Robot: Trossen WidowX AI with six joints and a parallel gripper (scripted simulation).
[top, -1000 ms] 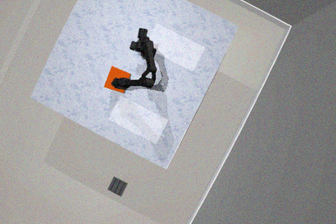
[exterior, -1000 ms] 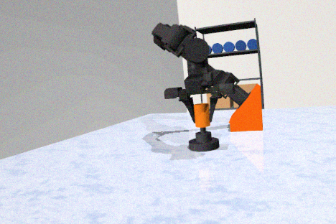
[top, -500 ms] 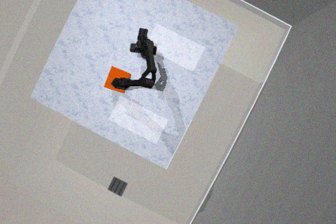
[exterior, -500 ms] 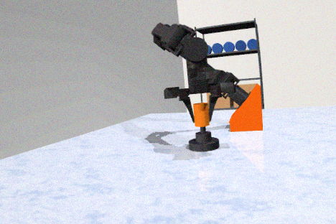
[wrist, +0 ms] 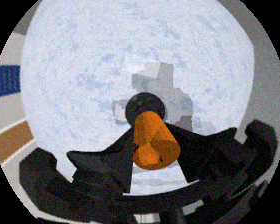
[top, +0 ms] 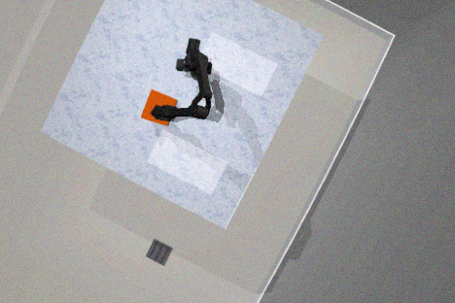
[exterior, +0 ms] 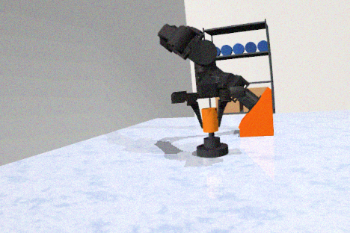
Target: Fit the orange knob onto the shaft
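The orange knob lies 20 mm above my gripper tip. Round my gripper tip: dark round pedestal (40 mm below).
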